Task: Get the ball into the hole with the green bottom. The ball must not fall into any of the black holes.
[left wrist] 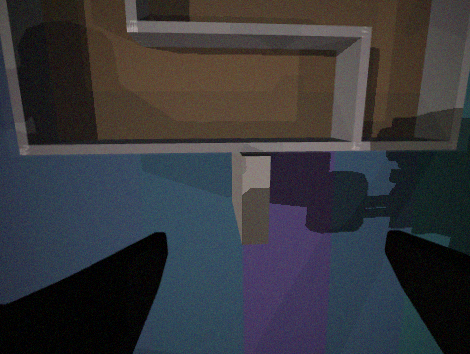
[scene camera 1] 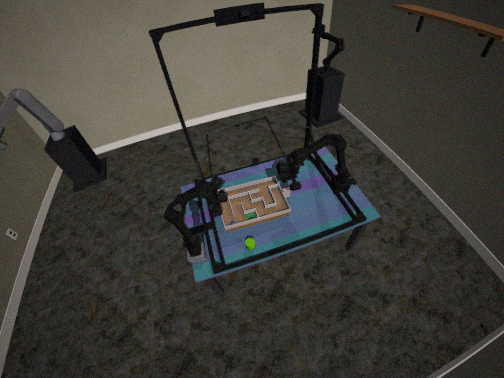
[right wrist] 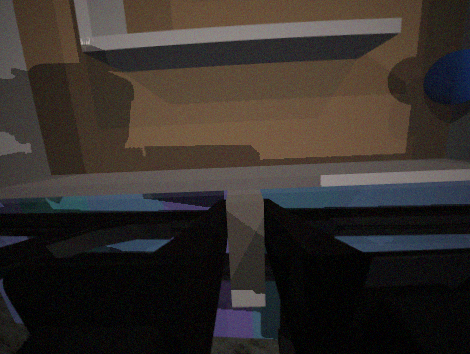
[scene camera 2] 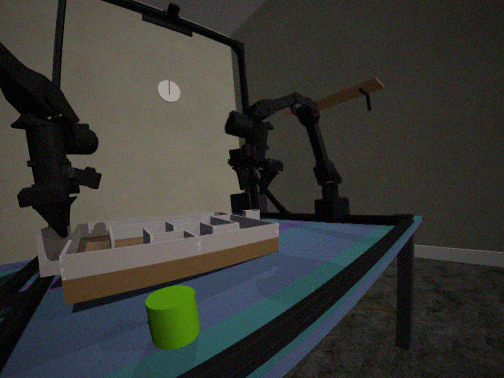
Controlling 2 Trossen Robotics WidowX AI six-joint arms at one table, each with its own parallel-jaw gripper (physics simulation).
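Observation:
The maze board (scene camera 1: 257,221) (scene camera 2: 175,270) (left wrist: 150,148) (right wrist: 150,177) has pale walls and a brown floor. In scene camera 2 its left end looks slightly raised, with a dark gap under its front edge. The blue ball (scene camera 1: 232,223) (right wrist: 452,77) is inside the board near its front left corner in scene camera 1. The green hole (scene camera 1: 251,216) lies right of it, near the front wall. My right gripper (scene camera 2: 63,233) (right wrist: 243,207) is shut on the board's pale handle (right wrist: 246,245). My left gripper (scene camera 2: 251,192) (left wrist: 274,241) is open above the opposite handle (scene camera 2: 251,214) (left wrist: 256,215).
A bright green cylinder (scene camera 1: 250,243) (scene camera 2: 173,317) stands on the table in front of the board. Black rails (scene camera 1: 300,241) (scene camera 2: 300,300) run along the table edges. A tall black frame (scene camera 1: 175,95) (scene camera 2: 242,75) stands at the table's back.

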